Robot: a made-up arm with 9 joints. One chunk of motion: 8 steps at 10 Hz.
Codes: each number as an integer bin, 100 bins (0 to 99) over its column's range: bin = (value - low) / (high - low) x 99, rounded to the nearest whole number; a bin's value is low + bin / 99 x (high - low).
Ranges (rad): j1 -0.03..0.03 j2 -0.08..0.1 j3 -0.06..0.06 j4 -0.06..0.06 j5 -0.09..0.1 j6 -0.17..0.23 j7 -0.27..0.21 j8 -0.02..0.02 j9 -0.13..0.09
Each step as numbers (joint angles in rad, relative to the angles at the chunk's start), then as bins.
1 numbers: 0.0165 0.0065 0.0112 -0.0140 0.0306 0.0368 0.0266 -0.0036 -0.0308
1 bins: 77 48 59 38 63 51 61 41 45
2 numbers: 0.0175 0.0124 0.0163 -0.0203 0.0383 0.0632 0.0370 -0.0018 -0.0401
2 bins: 78 51 63 33 67 58 63 45 40
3 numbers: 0.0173 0.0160 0.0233 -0.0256 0.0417 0.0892 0.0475 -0.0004 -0.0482
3 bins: 78 53 69 28 69 64 65 49 37
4 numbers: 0.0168 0.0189 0.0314 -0.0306 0.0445 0.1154 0.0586 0.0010 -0.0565
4 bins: 77 54 75 24 70 71 68 52 33
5 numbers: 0.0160 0.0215 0.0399 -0.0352 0.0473 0.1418 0.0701 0.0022 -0.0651
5 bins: 76 56 82 20 72 77 70 55 29
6 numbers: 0.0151 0.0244 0.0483 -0.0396 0.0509 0.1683 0.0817 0.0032 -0.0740
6 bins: 74 57 89 17 73 84 73 57 25
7 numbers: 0.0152 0.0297 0.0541 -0.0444 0.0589 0.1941 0.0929 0.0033 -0.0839
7 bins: 75 60 94 13 78 90 75 58 21
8 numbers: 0.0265 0.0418 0.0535 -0.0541 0.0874 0.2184 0.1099 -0.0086 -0.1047
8 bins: 93 67 94 5 92 96 78 28 11
